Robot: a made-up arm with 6 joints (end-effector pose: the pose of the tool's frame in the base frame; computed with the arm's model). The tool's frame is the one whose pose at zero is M. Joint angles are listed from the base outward.
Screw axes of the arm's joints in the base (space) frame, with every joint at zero. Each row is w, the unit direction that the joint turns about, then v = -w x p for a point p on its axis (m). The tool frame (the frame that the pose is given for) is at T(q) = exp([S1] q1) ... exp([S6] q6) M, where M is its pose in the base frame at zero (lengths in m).
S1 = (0, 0, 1, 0.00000, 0.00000, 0.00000)
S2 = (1, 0, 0, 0.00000, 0.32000, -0.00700)
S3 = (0, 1, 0, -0.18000, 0.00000, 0.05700)
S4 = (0, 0, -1, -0.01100, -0.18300, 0.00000)
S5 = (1, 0, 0, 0.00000, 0.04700, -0.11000)
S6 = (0, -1, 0, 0.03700, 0.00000, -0.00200)
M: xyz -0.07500 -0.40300 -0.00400 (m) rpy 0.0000 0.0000 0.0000 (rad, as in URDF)
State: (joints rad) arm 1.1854 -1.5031 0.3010 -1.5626 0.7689 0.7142
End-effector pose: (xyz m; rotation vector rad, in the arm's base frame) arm 0.5424 -0.3699 0.1197 -0.6504 0.6550 1.6034
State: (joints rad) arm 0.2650 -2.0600 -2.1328 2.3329 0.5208 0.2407
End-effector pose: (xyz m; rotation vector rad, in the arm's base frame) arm 0.8016 -0.1744 0.3748 1.2571 -1.2389 0.5435
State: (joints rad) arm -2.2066 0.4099 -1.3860 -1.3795 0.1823 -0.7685
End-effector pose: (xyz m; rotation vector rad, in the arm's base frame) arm -0.1520 -0.2590 0.3282 -0.8688 0.4762 -1.3720
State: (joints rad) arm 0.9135 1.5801 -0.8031 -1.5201 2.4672 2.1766
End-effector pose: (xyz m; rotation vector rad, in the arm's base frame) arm -0.8773 0.4616 0.6221 2.4055 1.3492 -0.8286
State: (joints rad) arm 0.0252 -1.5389 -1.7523 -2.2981 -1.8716 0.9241
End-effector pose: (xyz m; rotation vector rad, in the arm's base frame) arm -0.2199 -0.6722 0.2723 -0.1811 0.0799 -1.1246
